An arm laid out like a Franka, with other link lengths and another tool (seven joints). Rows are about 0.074 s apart.
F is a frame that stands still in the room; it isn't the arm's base.
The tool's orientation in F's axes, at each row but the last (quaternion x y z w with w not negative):
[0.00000, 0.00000, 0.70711, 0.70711]
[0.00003, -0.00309, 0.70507, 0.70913]
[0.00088, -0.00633, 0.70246, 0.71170]
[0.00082, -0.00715, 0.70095, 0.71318]
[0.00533, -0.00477, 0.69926, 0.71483]
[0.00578, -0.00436, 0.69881, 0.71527]
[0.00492, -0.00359, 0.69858, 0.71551]
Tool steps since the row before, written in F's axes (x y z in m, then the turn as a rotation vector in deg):
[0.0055, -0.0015, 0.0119, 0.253, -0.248, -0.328]
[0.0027, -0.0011, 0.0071, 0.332, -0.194, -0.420]
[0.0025, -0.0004, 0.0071, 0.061, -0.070, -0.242]
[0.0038, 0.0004, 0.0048, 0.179, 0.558, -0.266]
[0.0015, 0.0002, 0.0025, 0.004, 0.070, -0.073]
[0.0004, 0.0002, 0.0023, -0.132, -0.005, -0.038]
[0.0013, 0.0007, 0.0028, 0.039, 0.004, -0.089]
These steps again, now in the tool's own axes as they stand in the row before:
[-0.0015, -0.0055, 0.0119, -0.248, -0.253, -0.328]
[-0.0011, -0.0027, 0.0071, -0.194, -0.331, -0.421]
[-0.0003, -0.0026, 0.0071, -0.072, -0.060, -0.242]
[0.0005, -0.0038, 0.0048, 0.558, -0.167, -0.274]
[0.0003, -0.0015, 0.0025, 0.069, -0.003, -0.074]
[0.0002, -0.0004, 0.0023, -0.009, 0.132, -0.038]
[0.0008, -0.0013, 0.0028, 0.004, -0.039, -0.089]

